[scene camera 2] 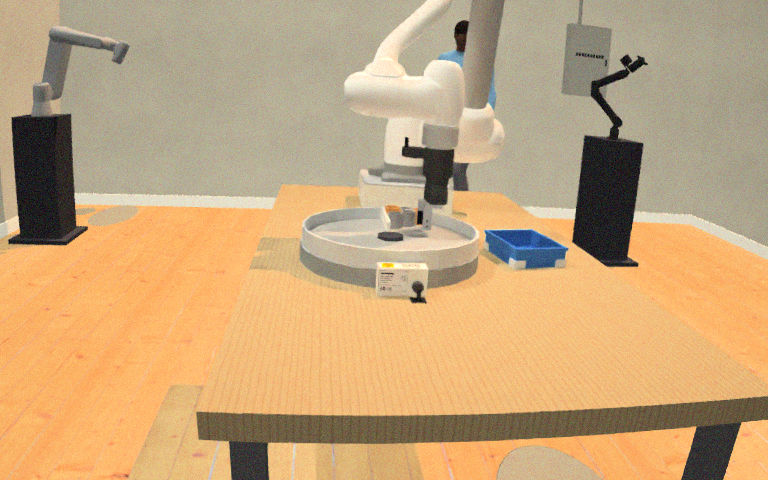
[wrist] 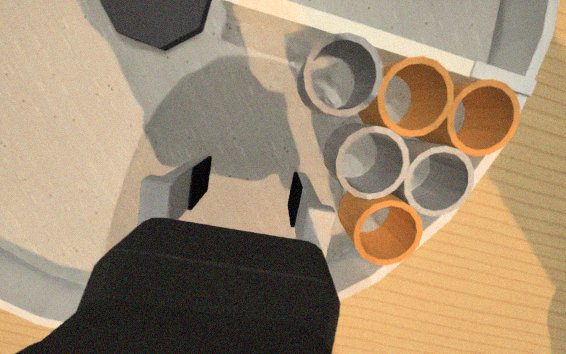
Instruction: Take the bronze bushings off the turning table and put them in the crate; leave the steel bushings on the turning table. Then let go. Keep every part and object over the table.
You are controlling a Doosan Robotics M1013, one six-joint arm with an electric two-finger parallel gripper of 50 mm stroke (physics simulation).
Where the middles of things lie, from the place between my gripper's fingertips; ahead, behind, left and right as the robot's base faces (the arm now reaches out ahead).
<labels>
The turning table (scene camera 2: 356, 246) is 8 cm ahead of my hand, 9 cm to the right of it and 2 cm below it. The rest, counted from my hand: blue crate (scene camera 2: 523, 248) (4 cm ahead, 26 cm to the left, 4 cm below).
</labels>
